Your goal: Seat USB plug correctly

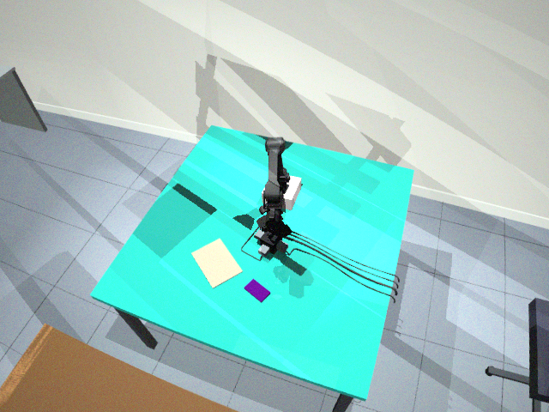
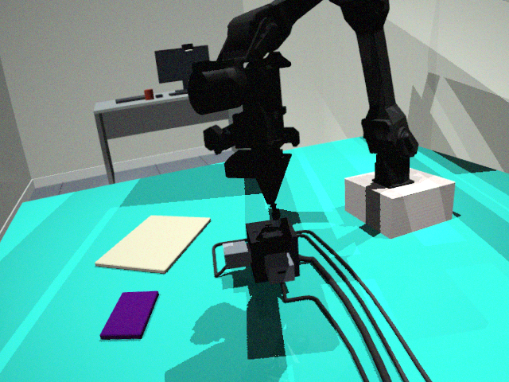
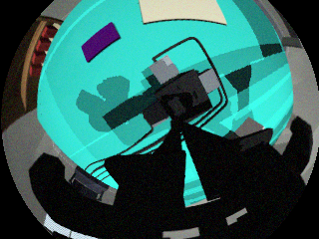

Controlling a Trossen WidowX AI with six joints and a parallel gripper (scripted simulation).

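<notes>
Now: gripper tip 1 cm to the left of the USB socket and 7 cm above it. From my gripper tip the other things lie so: black USB plug: 2 cm below; then purple card: 24 cm ahead, 1 cm to the left, 13 cm below; then cream sheet: 18 cm ahead, 23 cm to the right, 13 cm below.
</notes>
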